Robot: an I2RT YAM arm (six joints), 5 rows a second.
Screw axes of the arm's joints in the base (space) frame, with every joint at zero. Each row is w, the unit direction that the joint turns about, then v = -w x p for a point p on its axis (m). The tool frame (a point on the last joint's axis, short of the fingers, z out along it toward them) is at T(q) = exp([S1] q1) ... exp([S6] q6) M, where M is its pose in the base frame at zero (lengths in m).
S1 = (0, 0, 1, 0, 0, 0)
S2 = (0, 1, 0, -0.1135, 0, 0.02)
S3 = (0, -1, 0, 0.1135, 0, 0.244)
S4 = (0, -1, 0, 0.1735, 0, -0.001)
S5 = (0, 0, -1, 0, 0.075, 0)
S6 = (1, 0, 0, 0, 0.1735, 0)
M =
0 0 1 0.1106
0 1 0 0
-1 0 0 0.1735
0 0 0 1
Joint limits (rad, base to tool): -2.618..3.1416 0..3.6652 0..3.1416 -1.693..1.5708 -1.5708..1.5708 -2.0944..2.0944
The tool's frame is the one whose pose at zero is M.
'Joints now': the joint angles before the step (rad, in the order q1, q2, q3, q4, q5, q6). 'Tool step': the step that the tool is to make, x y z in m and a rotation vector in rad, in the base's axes. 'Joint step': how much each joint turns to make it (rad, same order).
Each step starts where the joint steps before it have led.
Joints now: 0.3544, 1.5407, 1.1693, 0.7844, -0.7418, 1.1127
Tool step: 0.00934, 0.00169, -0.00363, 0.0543, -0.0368, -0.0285
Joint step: -0.0016, 0.0504, 0.0073, 0.1165, 0.0409, 0.0302
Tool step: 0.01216, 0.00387, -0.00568, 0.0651, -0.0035, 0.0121
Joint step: -0.0001, 0.0697, 0.0238, 0.1197, 0.0194, 0.0752
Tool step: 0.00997, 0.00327, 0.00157, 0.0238, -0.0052, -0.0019
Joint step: -0.0001, 0.0441, 0.0461, 0.0241, 0.0127, 0.0208
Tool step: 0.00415, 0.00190, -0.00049, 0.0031, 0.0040, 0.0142
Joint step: 0.0002, 0.0196, 0.0189, 0.0071, -0.0092, 0.0145
